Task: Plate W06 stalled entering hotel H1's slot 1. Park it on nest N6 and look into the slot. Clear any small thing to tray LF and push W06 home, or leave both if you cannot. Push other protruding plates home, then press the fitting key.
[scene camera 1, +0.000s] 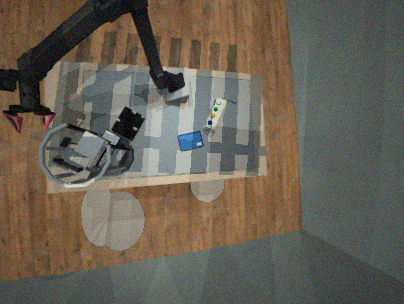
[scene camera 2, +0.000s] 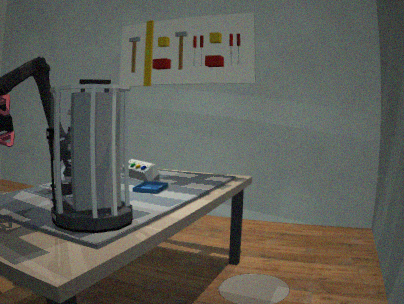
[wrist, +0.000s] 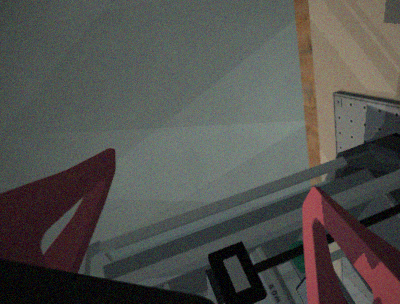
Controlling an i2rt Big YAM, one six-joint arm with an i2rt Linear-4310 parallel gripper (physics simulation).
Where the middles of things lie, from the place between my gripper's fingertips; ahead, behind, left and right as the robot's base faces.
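Scene:
There is the round plate rack [scene camera 2: 89, 123], and measured from my hand I find it 140 mm ahead, 200 mm to the left and 70 mm below.

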